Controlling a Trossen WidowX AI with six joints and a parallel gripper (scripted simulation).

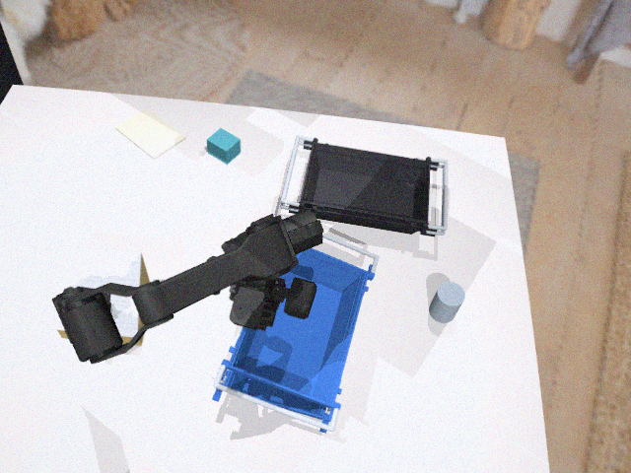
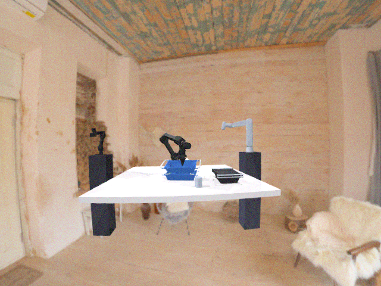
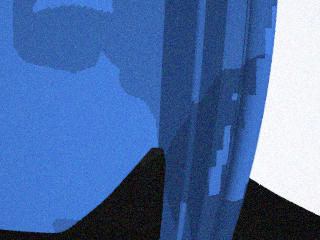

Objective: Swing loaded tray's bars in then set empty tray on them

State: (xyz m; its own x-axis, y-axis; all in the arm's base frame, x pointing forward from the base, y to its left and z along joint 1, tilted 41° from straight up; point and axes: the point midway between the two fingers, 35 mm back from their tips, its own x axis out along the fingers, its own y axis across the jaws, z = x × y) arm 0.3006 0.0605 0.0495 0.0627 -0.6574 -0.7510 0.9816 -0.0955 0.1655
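Now: gripper tip 8 cm short of the blue tray, 1 cm to the left of it and 2 cm below it. Round my gripper tip: grey cylinder (36 cm ahead, 10 cm to the left, 7 cm below); teal cube (15 cm behind, 47 cm to the left, 9 cm below); cream sheet (34 cm behind, 51 cm to the left, 11 cm below).
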